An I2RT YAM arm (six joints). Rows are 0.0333 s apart.
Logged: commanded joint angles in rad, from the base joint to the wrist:
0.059, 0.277, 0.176, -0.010, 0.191, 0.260
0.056, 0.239, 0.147, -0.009, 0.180, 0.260
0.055, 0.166, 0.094, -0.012, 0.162, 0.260
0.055, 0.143, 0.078, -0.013, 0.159, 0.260
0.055, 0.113, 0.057, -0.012, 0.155, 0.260
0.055, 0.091, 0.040, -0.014, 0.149, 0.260
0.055, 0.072, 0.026, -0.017, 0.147, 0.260
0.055, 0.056, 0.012, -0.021, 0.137, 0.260
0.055, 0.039, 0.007, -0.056, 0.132, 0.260
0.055, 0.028, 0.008, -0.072, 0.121, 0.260
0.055, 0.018, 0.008, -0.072, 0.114, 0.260
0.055, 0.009, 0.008, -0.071, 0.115, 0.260
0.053, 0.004, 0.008, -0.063, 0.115, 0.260
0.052, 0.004, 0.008, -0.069, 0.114, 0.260
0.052, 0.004, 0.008, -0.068, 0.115, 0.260
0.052, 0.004, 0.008, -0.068, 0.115, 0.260
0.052, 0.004, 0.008, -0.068, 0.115, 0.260
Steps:
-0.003, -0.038, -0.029, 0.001, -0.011, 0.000
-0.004, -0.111, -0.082, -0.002, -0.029, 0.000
-0.004, -0.134, -0.098, -0.003, -0.032, 0.000
-0.004, -0.164, -0.119, -0.002, -0.036, 0.000
-0.004, -0.186, -0.136, -0.004, -0.042, 0.000
-0.004, -0.205, -0.150, -0.007, -0.044, 0.000
-0.004, -0.221, -0.164, -0.011, -0.054, 0.000
-0.004, -0.238, -0.169, -0.046, -0.059, 0.000
-0.004, -0.249, -0.168, -0.062, -0.070, 0.000
-0.004, -0.259, -0.168, -0.062, -0.077, 0.000
-0.004, -0.268, -0.168, -0.061, -0.076, 0.000
-0.006, -0.273, -0.168, -0.053, -0.076, 0.000
-0.007, -0.273, -0.168, -0.059, -0.077, 0.000
-0.007, -0.273, -0.168, -0.058, -0.076, 0.000
-0.007, -0.273, -0.168, -0.058, -0.076, 0.000
-0.007, -0.273, -0.168, -0.058, -0.076, 0.000

